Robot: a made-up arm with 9 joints. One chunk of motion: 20 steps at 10 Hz.
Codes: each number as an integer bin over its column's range. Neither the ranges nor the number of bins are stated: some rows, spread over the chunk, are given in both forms.
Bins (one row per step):
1: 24 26 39 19 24 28
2: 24 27 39 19 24 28
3: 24 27 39 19 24 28
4: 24 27 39 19 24 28
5: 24 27 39 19 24 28
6: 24 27 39 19 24 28
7: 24 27 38 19 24 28
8: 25 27 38 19 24 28
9: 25 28 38 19 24 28
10: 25 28 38 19 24 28
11: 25 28 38 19 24 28
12: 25 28 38 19 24 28
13: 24 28 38 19 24 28
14: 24 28 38 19 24 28
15: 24 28 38 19 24 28
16: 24 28 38 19 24 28
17: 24 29 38 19 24 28
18: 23 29 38 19 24 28
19: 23 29 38 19 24 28
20: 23 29 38 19 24 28
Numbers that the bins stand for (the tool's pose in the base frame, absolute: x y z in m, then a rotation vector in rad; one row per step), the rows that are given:
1: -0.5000 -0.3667 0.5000 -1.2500 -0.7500 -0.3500
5: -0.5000 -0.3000 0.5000 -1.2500 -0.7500 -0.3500
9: -0.4333 -0.2333 0.4333 -1.2500 -0.7500 -0.3500
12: -0.4333 -0.2333 0.4333 -1.2500 -0.7500 -0.3500
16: -0.5000 -0.2333 0.4333 -1.2500 -0.7500 -0.3500
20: -0.5667 -0.1667 0.4333 -1.2500 -0.7500 -0.3500
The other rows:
2: -0.5000 -0.3000 0.5000 -1.2500 -0.7500 -0.3500
3: -0.5000 -0.3000 0.5000 -1.2500 -0.7500 -0.3500
4: -0.5000 -0.3000 0.5000 -1.2500 -0.7500 -0.3500
6: -0.5000 -0.3000 0.5000 -1.2500 -0.7500 -0.3500
7: -0.5000 -0.3000 0.4333 -1.2500 -0.7500 -0.3500
8: -0.4333 -0.3000 0.4333 -1.2500 -0.7500 -0.3500
10: -0.4333 -0.2333 0.4333 -1.2500 -0.7500 -0.3500
11: -0.4333 -0.2333 0.4333 -1.2500 -0.7500 -0.3500
13: -0.5000 -0.2333 0.4333 -1.2500 -0.7500 -0.3500
14: -0.5000 -0.2333 0.4333 -1.2500 -0.7500 -0.3500
15: -0.5000 -0.2333 0.4333 -1.2500 -0.7500 -0.3500
17: -0.5000 -0.1667 0.4333 -1.2500 -0.7500 -0.3500
18: -0.5667 -0.1667 0.4333 -1.2500 -0.7500 -0.3500
19: -0.5667 -0.1667 0.4333 -1.2500 -0.7500 -0.3500

